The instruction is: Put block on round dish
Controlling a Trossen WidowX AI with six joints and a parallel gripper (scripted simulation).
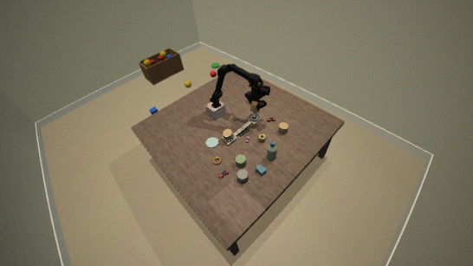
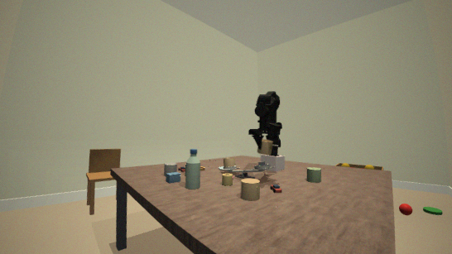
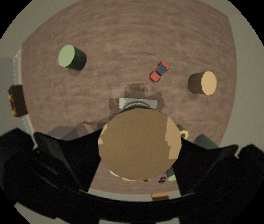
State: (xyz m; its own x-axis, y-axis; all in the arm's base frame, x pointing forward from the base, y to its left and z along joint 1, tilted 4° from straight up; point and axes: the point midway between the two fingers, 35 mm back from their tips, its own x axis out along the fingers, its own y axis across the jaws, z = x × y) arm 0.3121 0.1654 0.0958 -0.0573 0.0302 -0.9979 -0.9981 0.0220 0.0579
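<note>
My gripper tip is now 20 mm to the left of the grey-blue block and 80 mm above it. From my gripper tip the other things lie so: small balance (10 mm ahead, 140 mm to the right, 140 mm below); then tan cup (20 mm to the left, 10 mm above); then yellow ring (170 mm ahead, 90 mm to the right, 140 mm below).
</note>
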